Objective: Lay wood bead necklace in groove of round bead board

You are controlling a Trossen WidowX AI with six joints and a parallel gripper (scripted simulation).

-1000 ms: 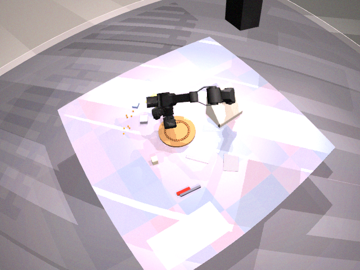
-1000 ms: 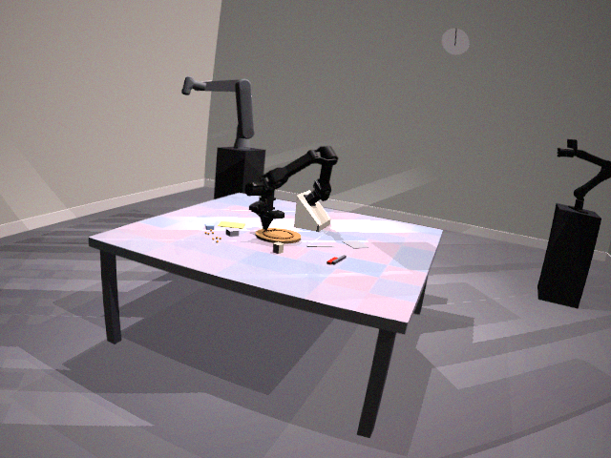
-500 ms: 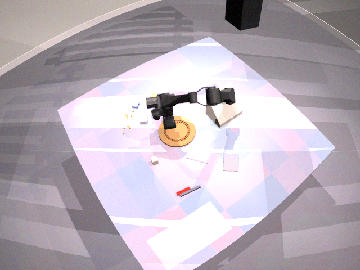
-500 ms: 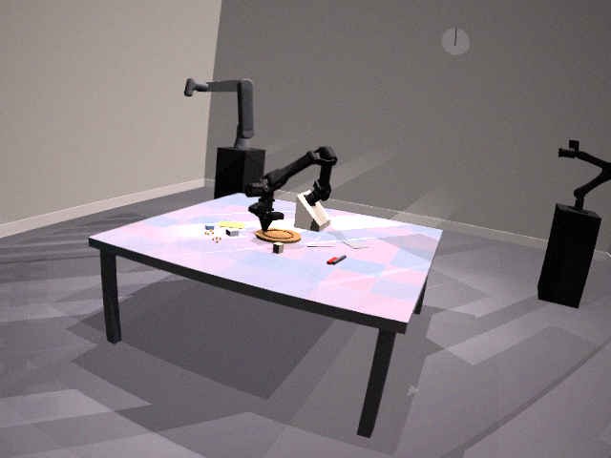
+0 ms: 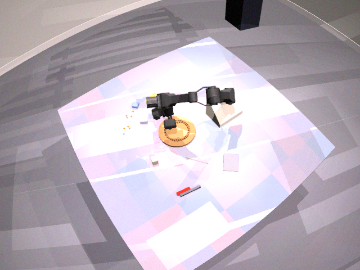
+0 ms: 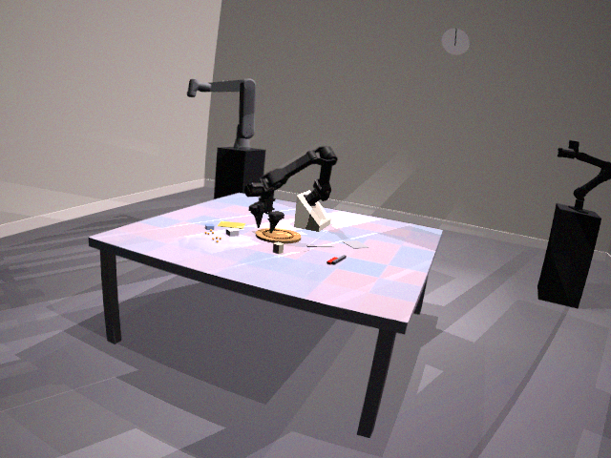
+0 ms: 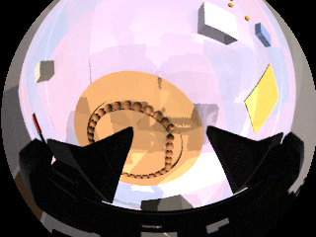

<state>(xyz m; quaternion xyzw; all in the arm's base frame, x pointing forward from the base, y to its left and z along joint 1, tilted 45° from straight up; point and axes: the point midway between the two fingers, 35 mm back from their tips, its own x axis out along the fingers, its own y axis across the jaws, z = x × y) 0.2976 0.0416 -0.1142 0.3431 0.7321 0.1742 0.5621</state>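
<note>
My gripper tip is 6 cm to the right of the round bead board, 2 cm past it and 1 cm above it. Round my gripper tip: cream cube (18 cm to the left, 17 cm ahead); white block (11 cm ahead, 10 cm to the right, 1 cm below); yellow sheet (19 cm to the right, 2 cm below, 2 cm behind).
</note>
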